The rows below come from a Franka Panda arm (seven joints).
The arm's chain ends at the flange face. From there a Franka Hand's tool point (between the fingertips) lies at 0.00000 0.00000 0.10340 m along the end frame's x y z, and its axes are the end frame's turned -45 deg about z.
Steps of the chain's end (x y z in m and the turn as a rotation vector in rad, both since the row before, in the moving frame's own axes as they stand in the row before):
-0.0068 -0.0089 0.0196 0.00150 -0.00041 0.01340
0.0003 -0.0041 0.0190 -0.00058 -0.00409 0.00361
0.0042 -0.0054 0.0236 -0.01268 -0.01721 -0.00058
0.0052 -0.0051 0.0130 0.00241 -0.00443 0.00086
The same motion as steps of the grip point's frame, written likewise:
0.0016 -0.0112 0.0196 0.00135 0.00077 0.01340
0.0028 -0.0029 0.0190 0.00248 -0.00330 0.00361
0.0046 -0.0012 0.0236 0.00320 -0.02114 -0.00058
0.0071 -0.0004 0.0130 0.00484 -0.00143 0.00086

